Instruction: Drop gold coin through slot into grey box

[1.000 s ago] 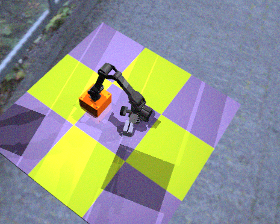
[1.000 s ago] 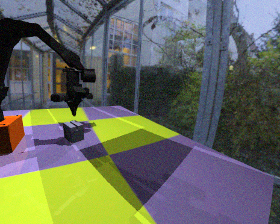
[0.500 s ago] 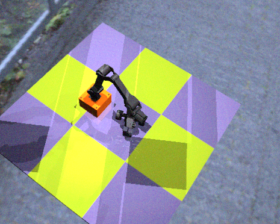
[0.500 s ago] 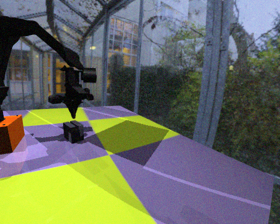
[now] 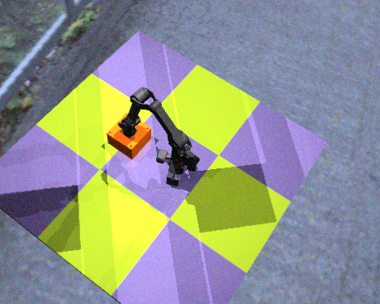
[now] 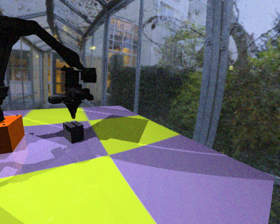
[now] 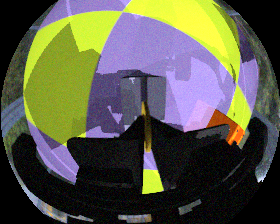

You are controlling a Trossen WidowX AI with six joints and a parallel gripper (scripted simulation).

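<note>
My gripper tip is now 10 mm below the thin gold coin.
</note>
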